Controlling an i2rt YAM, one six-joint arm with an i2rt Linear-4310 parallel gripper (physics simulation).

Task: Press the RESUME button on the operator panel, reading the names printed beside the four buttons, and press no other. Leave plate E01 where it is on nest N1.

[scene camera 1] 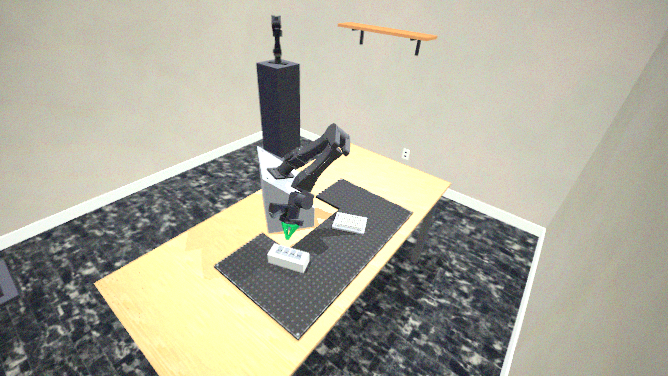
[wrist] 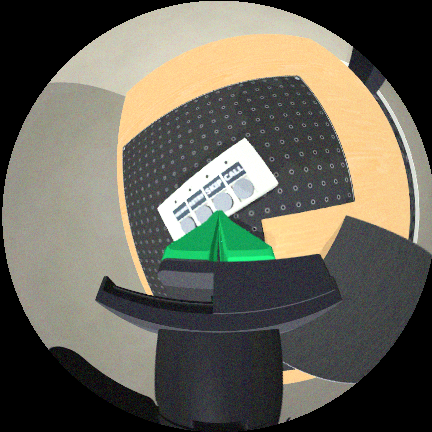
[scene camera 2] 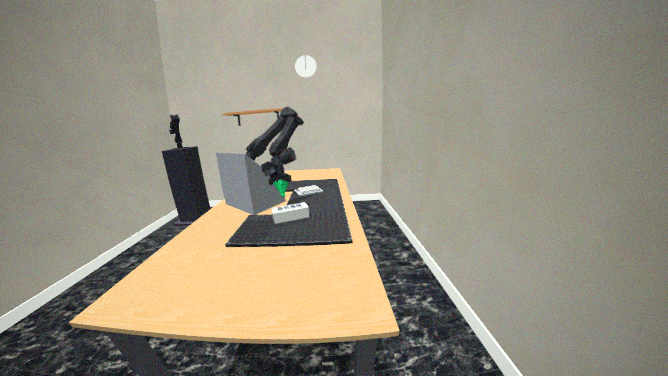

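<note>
The white operator panel lies on the black perforated board. In the wrist view its round grey buttons sit in a row. The right end button is beside the name CALL, and the button to its left is beside SKIP. The names beside the other two buttons are too small to read surely. My gripper is shut and empty, its green fingertips above and just off the panel's button side. Plate E01 and nest N1 cannot be told by name.
A white, flat, plate-like block lies on the black board farther along. A grey pedestal carries the arm beside the board. A second arm stands on a dark column beyond the table.
</note>
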